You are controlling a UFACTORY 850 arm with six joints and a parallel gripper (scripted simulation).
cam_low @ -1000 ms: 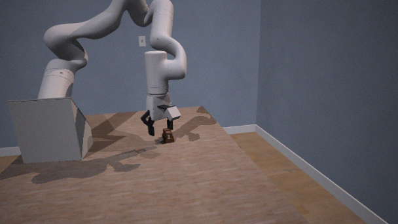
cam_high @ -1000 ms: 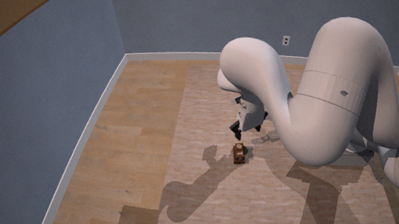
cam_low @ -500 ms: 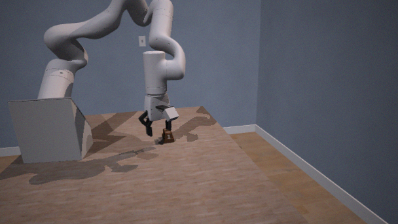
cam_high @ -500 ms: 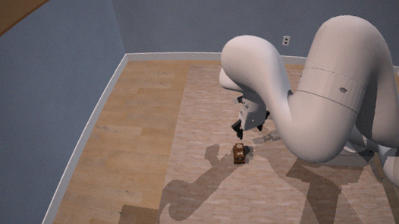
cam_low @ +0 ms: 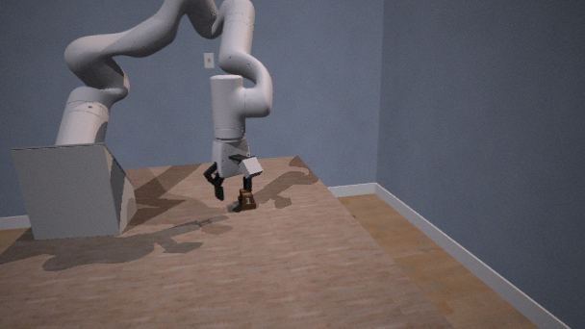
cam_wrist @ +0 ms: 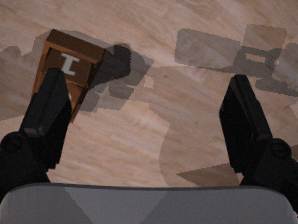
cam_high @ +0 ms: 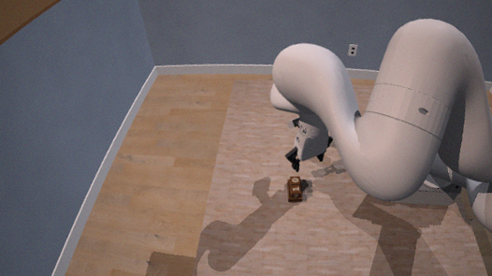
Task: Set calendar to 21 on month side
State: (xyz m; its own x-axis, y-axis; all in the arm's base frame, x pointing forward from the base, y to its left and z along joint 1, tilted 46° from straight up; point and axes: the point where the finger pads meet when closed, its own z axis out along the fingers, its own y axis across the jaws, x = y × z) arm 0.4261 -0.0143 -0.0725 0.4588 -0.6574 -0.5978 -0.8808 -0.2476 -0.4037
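Now: hand 40 mm short of the brown wooden date cube, 50 mm to the right of it and 50 mm above it. Round my hand: brown tray (40 mm ahead, 70 mm to the left, 60 mm below).
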